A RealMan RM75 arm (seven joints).
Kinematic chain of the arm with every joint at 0, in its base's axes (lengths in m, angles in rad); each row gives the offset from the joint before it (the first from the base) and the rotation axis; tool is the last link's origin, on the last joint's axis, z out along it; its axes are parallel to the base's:
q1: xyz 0 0 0.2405 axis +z
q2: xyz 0 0 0 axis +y
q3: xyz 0 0 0.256 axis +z
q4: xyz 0 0 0 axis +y
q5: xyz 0 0 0.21 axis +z
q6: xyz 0 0 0 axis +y
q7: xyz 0 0 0.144 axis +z
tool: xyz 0 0 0
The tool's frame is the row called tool.
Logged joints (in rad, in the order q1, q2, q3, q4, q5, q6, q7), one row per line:
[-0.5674, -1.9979, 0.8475, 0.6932, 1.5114, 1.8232, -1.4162]
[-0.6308, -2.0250, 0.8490, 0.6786, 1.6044, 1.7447, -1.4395]
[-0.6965, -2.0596, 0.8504, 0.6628, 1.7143, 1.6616, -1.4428]
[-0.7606, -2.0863, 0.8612, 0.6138, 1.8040, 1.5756, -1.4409]
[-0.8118, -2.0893, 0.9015, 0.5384, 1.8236, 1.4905, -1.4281]
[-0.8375, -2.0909, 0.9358, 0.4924, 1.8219, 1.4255, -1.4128]
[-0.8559, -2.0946, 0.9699, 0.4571, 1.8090, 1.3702, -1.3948]
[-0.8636, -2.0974, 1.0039, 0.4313, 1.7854, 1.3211, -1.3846]
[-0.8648, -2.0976, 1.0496, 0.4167, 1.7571, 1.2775, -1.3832]
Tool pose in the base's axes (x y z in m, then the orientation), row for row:
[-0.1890, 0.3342, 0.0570, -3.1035, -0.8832, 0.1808]
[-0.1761, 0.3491, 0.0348, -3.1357, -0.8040, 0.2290]
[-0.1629, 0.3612, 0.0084, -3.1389, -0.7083, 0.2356]
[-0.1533, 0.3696, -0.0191, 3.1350, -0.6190, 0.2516]
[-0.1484, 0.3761, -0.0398, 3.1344, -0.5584, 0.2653]
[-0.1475, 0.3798, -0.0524, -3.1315, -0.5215, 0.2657]
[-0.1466, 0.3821, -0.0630, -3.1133, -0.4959, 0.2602]
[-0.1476, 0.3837, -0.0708, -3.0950, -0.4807, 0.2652]
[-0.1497, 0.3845, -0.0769, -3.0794, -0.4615, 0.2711]
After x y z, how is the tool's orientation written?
As angles about the fixed x, y, z axes (roll, pitch, yaw), in radians.
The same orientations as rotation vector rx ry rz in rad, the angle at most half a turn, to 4 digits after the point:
[-2.7297, -0.2722, -1.2868]
[-2.7882, -0.3242, -1.1847]
[-2.8503, -0.3388, -1.0535]
[-2.9045, -0.3642, -0.9299]
[-2.9325, -0.3882, -0.8420]
[-2.9356, -0.3963, -0.7815]
[-2.9338, -0.3945, -0.7376]
[-2.9219, -0.4067, -0.7076]
[-2.9138, -0.4191, -0.6729]

